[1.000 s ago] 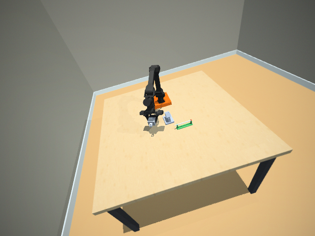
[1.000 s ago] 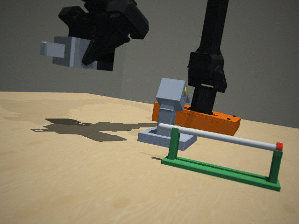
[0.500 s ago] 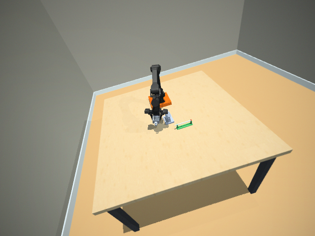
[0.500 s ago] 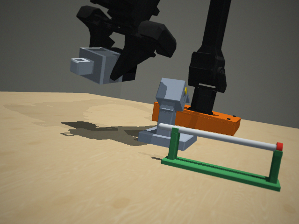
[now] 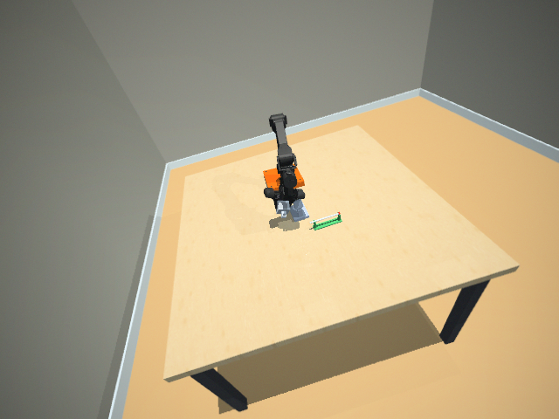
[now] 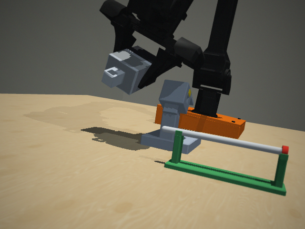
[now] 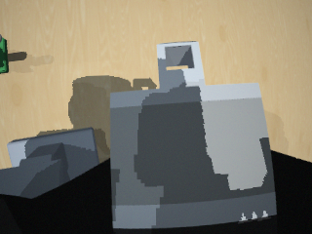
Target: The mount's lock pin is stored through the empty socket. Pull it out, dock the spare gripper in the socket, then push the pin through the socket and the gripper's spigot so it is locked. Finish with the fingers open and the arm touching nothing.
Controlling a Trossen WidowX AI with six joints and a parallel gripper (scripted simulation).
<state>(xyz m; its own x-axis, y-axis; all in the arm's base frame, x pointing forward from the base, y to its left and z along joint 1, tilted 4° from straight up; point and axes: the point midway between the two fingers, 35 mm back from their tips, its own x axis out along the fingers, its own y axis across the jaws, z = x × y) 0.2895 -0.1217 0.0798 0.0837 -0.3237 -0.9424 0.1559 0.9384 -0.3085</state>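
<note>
Now: the spare gripper 1 cm to the left of my gripper tip and 1 cm above it. From my gripper tip the other things lie so: green rack 17 cm to the left, 11 cm ahead, 8 cm below; grey mount 9 cm to the left, 5 cm below, 2 cm behind.
</note>
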